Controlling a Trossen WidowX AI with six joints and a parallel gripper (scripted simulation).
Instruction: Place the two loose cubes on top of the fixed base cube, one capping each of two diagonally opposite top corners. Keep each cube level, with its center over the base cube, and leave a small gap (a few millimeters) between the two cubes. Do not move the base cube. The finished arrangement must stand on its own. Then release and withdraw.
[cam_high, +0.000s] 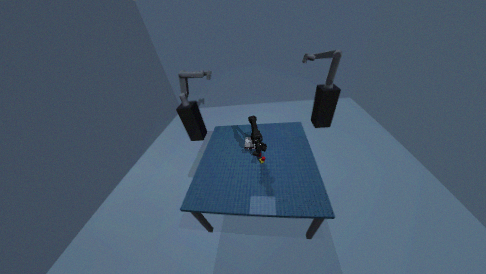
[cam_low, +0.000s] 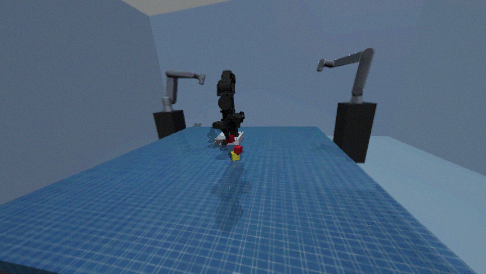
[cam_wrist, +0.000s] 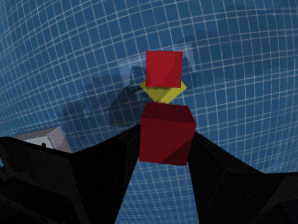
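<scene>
Right now the red cube is 6 cm below my gripper tip, 4 cm to the left of it and 1 cm ahead of it. The rest, counted from my gripper tip: yellow base cube (9 cm below, 2 cm to the left).
</scene>
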